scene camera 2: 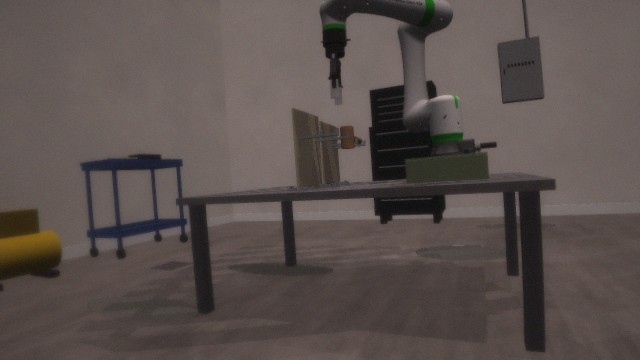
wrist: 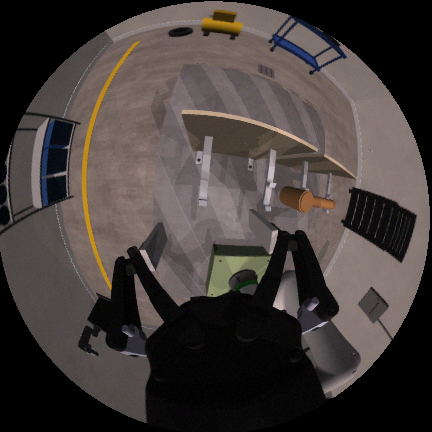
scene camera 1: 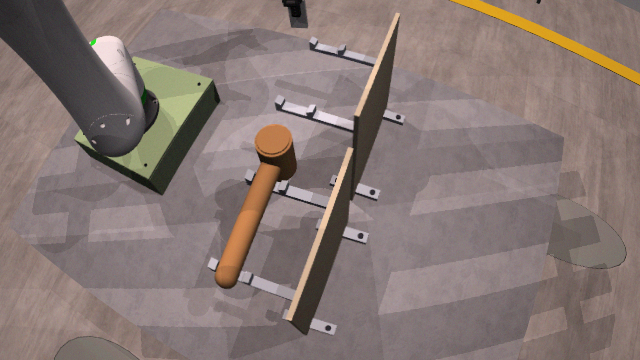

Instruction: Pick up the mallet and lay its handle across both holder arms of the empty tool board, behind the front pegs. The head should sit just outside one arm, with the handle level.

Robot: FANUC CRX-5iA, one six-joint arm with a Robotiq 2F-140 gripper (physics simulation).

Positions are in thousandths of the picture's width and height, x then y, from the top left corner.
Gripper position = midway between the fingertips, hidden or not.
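Wooden mallet (scene camera 1: 429,401), (wrist: 700,464). Tool board (scene camera 1: 580,307). Tool board (scene camera 2: 515,415). My gripper (scene camera 2: 526,282), (wrist: 478,520): open, holding nothing.
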